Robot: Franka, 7 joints.
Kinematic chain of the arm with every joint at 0, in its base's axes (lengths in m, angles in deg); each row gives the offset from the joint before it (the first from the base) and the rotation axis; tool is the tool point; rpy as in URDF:
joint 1: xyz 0 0 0.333 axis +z
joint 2: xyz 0 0 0 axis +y
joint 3: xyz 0 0 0.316 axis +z
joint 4: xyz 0.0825 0 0 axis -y
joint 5: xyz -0.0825 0 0.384 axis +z
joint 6: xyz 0 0 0 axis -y
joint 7: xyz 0.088 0 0 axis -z
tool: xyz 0 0 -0.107 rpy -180 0 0
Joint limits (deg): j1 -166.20..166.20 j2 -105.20..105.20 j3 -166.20..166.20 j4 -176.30..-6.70 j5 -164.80..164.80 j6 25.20..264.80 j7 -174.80..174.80
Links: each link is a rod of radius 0.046 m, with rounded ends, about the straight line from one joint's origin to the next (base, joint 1, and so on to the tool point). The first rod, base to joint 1, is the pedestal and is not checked.
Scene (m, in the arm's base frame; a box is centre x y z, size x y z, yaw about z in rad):
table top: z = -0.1
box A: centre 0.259 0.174 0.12 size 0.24 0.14 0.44 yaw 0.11
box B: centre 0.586 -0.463 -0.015 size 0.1 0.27 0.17 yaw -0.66
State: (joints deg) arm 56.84 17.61 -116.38 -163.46 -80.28 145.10 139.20
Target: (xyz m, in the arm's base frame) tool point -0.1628 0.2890 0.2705
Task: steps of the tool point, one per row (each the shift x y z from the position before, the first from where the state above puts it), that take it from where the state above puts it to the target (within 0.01 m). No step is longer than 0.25 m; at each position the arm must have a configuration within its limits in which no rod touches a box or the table.
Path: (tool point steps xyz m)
1: 0.1318 -0.0039 0.0237
2: 0.1275 0.0321 0.0637
3: 0.0936 0.0520 0.1142
4: 0.0482 0.1937 0.0230
5: -0.0238 0.2038 0.0002
6: -0.0959 0.1833 -0.0206
7: -0.1557 0.1347 -0.0365
8: -0.1932 0.0661 -0.0450
9: -0.0745 -0.0506 -0.0175
10: -0.0655 -0.0632 -0.0185
11: -0.0556 -0.0746 -0.0186
12: -0.0439 -0.0854 -0.0166

